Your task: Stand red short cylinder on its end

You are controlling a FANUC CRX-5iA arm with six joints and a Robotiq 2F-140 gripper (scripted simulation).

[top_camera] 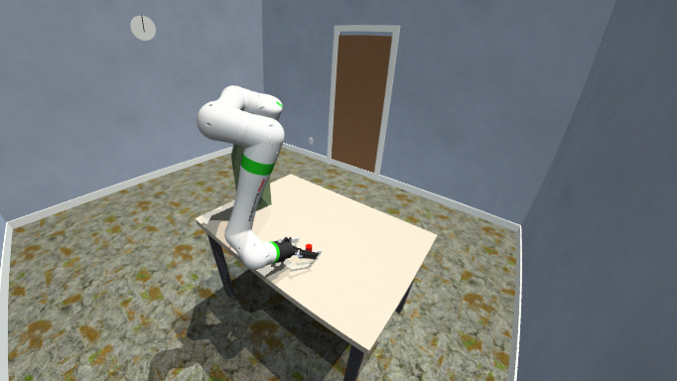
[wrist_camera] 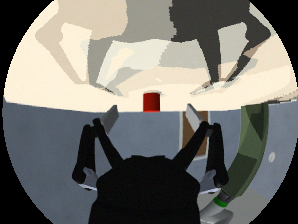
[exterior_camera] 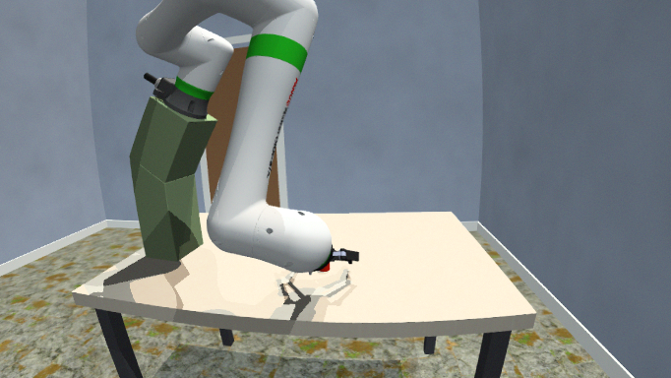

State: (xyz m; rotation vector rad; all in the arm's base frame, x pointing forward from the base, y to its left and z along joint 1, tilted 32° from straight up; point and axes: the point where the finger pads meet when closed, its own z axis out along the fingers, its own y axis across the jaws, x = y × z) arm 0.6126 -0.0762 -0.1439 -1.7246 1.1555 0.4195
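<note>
The red short cylinder is 20 mm below my hand.
</note>
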